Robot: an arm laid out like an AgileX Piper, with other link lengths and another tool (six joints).
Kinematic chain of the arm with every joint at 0, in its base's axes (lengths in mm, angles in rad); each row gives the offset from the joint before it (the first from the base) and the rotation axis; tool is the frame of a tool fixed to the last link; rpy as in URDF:
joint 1: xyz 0 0 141.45 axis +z
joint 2: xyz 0 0 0 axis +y
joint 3: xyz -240.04 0 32.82 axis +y
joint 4: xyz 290.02 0 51.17 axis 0.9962 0 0.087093
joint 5: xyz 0 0 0 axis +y
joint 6: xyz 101.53 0 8.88 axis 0.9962 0 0.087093
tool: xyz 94.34 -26 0.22 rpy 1.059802 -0.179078 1.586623
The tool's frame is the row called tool.
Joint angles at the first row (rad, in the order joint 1, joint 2, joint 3, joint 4, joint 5, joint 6):
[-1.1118, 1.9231, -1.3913, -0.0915, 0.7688, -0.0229]
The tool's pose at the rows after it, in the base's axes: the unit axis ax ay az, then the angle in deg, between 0 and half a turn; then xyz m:
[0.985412 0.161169 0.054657 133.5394 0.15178 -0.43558 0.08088]
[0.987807 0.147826 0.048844 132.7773 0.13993 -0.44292 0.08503]
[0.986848 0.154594 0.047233 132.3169 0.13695 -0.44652 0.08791]
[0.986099 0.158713 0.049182 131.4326 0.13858 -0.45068 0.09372]
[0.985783 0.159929 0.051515 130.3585 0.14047 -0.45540 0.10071]
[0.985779 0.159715 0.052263 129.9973 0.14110 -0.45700 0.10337]
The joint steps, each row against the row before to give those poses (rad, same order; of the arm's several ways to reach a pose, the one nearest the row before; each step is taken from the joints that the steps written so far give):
[-0.0384, -0.0080, -0.0238, -0.0022, 0.0005, 0.0000]
[-0.0289, 0.0000, -0.0116, -0.0031, 0.0001, 0.0000]
[-0.0080, 0.0000, -0.0072, -0.0025, -0.0005, -0.0183]
[0.0000, 0.0000, -0.0161, 0.0000, 0.0000, -0.0084]
[0.0000, 0.0000, -0.0193, 0.0000, 0.0000, -0.0032]
[0.0000, 0.0000, -0.0075, 0.0000, 0.0011, 0.0000]

